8 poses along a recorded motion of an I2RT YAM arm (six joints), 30 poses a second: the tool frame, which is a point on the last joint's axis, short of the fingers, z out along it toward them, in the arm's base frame.
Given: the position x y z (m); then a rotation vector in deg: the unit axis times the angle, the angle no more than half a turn.
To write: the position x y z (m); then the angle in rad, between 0 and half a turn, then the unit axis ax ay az. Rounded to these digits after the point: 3 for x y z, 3 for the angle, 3 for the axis.
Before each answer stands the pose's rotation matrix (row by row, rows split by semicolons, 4 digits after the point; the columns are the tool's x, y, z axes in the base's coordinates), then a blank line. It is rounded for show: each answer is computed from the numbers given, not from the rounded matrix.
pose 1, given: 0.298, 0.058, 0.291, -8.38, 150.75, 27.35
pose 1, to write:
-0.8888 -0.1814 0.4209; -0.0220 0.9342 0.3562; -0.4577 0.3073 -0.8343

0.298, 0.058, 0.291, 2.678, -0.055, 0.982, 0.178
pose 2, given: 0.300, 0.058, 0.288, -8.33, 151.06, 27.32
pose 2, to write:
-0.8912 -0.1796 0.4165; -0.0223 0.9345 0.3552; -0.4531 0.3072 -0.8369

0.300, 0.058, 0.288, 2.683, -0.054, 0.983, 0.178
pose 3, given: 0.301, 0.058, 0.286, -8.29, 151.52, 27.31
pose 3, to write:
-0.8947 -0.1775 0.4099; -0.0233 0.9349 0.3542; -0.4460 0.3073 -0.8406

0.301, 0.058, 0.286, 2.691, -0.054, 0.983, 0.177
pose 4, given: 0.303, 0.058, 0.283, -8.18, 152.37, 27.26
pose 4, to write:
-0.9010 -0.1732 0.3977; -0.0246 0.9357 0.3519; -0.4330 0.3073 -0.8474

0.303, 0.058, 0.283, 2.705, -0.053, 0.983, 0.176
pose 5, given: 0.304, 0.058, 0.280, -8.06, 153.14, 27.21
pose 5, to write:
-0.9066 -0.1690 0.3866; -0.0255 0.9365 0.3497; -0.4212 0.3071 -0.8534

0.304, 0.058, 0.280, 2.718, -0.052, 0.983, 0.175
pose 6, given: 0.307, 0.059, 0.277, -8.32, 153.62, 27.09
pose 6, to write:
-0.9096 -0.1703 0.3790; -0.0304 0.9370 0.3481; -0.4143 0.3051 -0.8575

0.307, 0.059, 0.277, 2.726, -0.053, 0.983, 0.173
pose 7, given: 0.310, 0.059, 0.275, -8.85, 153.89, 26.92
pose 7, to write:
-0.9108 -0.1753 0.3739; -0.0380 0.9371 0.3469; -0.4112 0.3018 -0.8602

0.310, 0.059, 0.275, 2.731, -0.057, 0.983, 0.172
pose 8, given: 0.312, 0.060, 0.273, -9.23, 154.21, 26.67
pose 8, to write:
-0.9123 -0.1782 0.3687; -0.0440 0.9378 0.3443; -0.4072 0.2979 -0.8634

0.312, 0.060, 0.273, 2.736, -0.059, 0.984, 0.170
